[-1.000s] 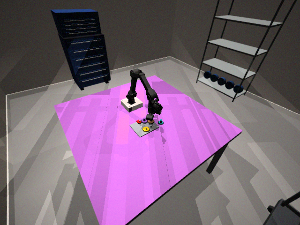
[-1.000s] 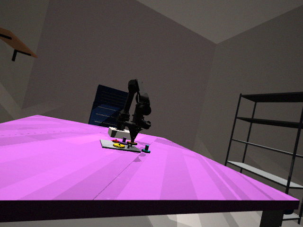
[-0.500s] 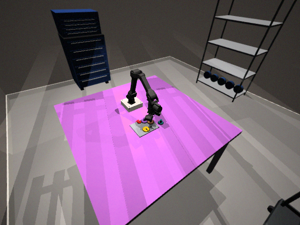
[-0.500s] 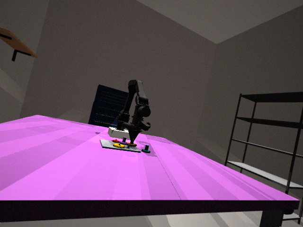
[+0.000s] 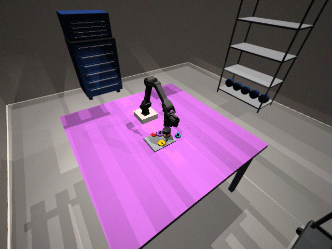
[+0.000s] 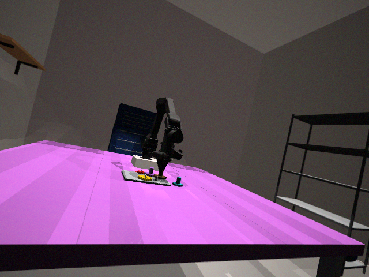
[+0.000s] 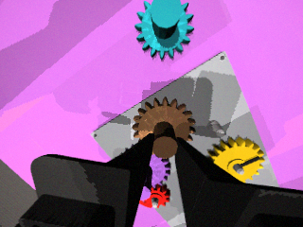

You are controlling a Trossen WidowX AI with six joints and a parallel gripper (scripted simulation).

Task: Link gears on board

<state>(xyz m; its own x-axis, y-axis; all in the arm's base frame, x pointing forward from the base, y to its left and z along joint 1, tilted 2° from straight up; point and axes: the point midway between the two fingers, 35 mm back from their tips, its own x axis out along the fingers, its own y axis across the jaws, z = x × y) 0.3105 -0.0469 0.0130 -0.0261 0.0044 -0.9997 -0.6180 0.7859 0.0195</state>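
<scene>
The brown gear is 10 mm below my gripper tip. The rest, counted from my gripper tip: yellow gear (90 mm to the right, 30 mm below, 30 mm ahead); purple gear (60 mm behind, 30 mm to the right, 20 mm below); cyan gear (70 mm to the left, 60 mm ahead, 30 mm below).
</scene>
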